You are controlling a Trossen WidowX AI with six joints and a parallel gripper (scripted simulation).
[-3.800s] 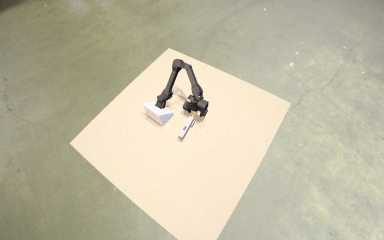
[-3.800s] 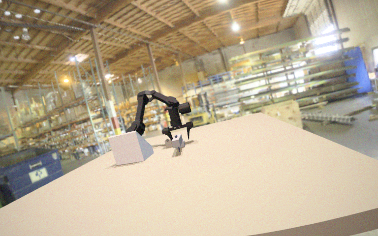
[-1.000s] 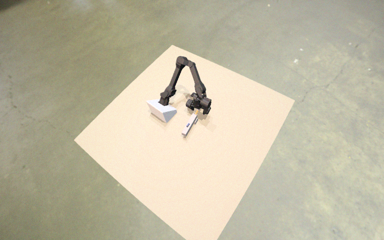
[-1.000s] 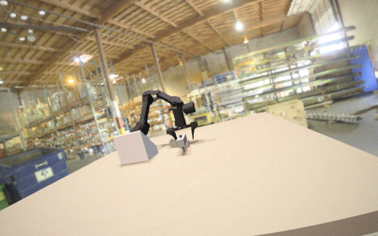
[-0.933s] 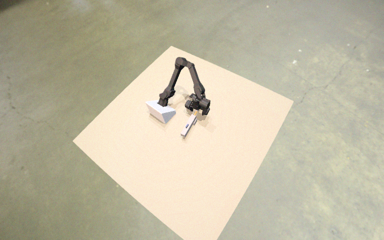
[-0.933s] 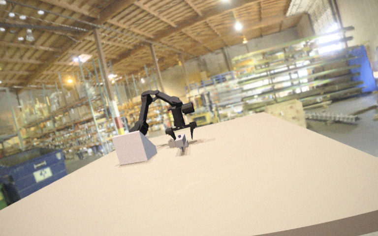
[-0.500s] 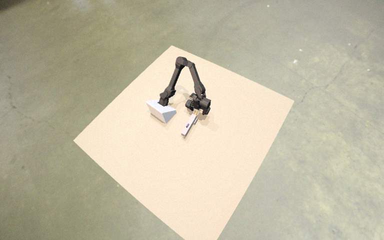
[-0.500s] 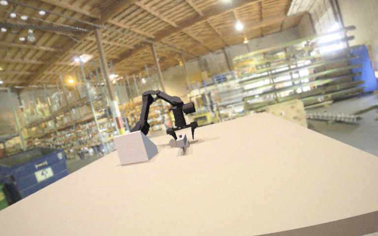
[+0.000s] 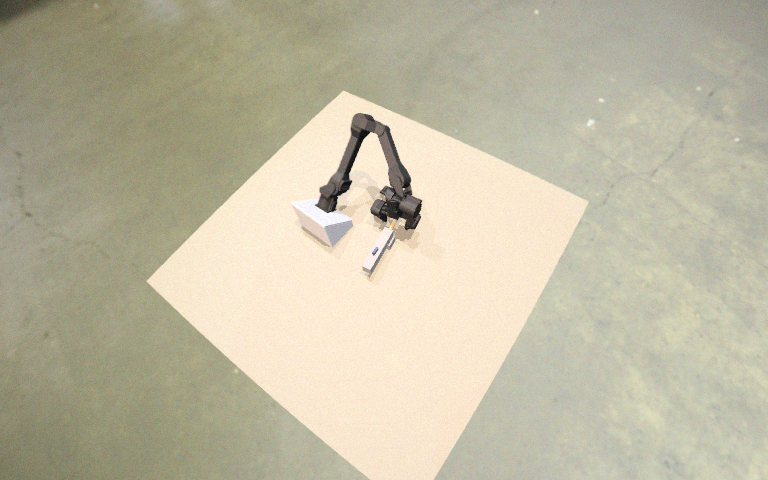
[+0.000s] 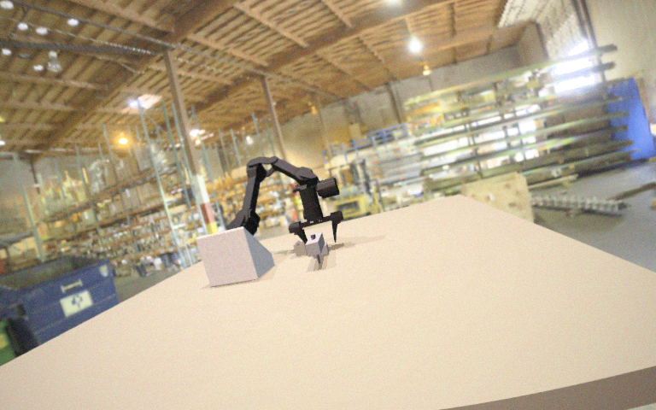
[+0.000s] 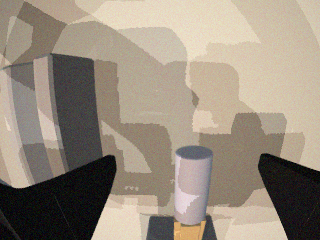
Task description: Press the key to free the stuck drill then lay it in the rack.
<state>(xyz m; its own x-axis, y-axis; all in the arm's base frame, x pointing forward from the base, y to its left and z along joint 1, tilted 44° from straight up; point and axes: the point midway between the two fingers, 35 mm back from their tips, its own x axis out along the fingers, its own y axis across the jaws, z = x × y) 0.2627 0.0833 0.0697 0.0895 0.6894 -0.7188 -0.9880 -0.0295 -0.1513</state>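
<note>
The drill is 4 cm to the right of my gripper tip and 4 cm above it. From my gripper tip the other things lie so: rack (8 cm behind, 2 cm to the left, 1 cm above); blue key (17 cm to the right, 4 cm above, 2 cm ahead); housing block (14 cm to the right, 3 cm above, 1 cm ahead).
</note>
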